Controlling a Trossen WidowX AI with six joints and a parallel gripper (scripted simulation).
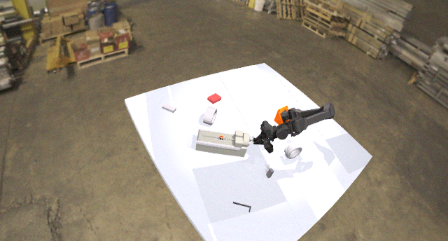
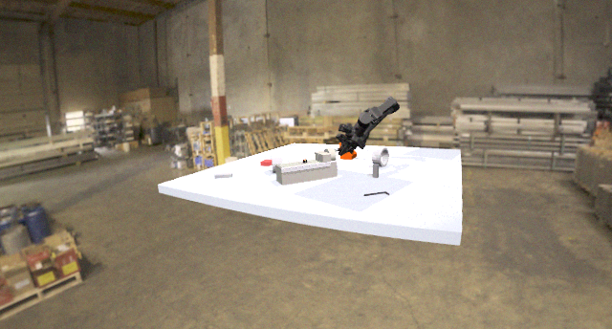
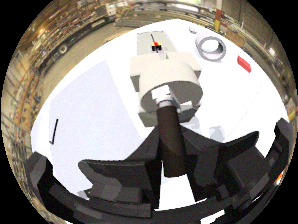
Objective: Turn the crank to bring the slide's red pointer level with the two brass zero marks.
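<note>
My gripper tip is now 10 mm past the dark crank handle, 10 mm to the right of it and 30 mm below it. The rest, counted from my gripper tip: hex key 270 mm ahead, 220 mm to the left, 90 mm below; red pointer 100 mm ahead, 130 mm to the right, 10 mm below; small clip 30 mm ahead, 170 mm to the left, 60 mm below.
</note>
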